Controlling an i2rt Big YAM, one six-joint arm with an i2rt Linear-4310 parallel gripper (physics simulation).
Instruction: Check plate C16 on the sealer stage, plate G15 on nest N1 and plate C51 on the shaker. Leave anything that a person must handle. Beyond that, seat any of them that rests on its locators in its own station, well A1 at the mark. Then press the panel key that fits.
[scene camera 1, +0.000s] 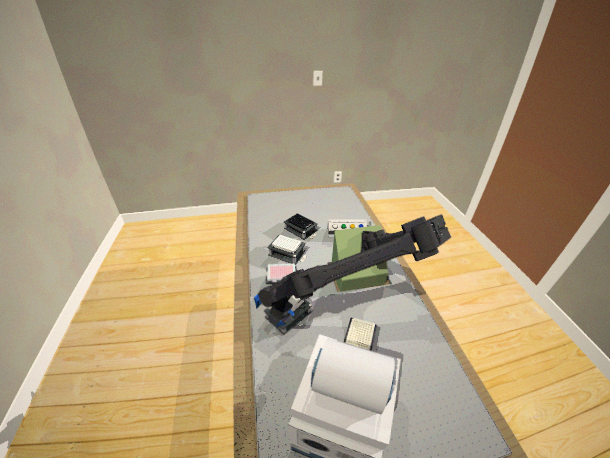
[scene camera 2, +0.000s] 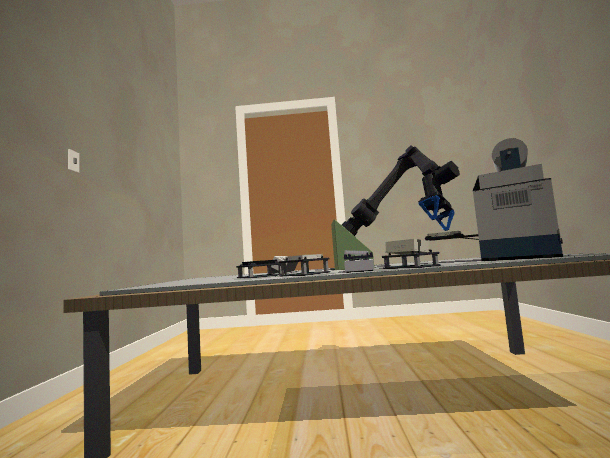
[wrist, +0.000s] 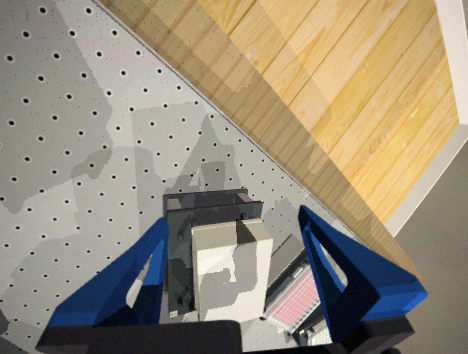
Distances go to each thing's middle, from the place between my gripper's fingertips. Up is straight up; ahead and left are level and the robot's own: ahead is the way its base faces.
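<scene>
That pink plate (wrist: 289, 309) is now 7 cm below my hand, 29 cm to the right of it and 4 cm behind it.
</scene>
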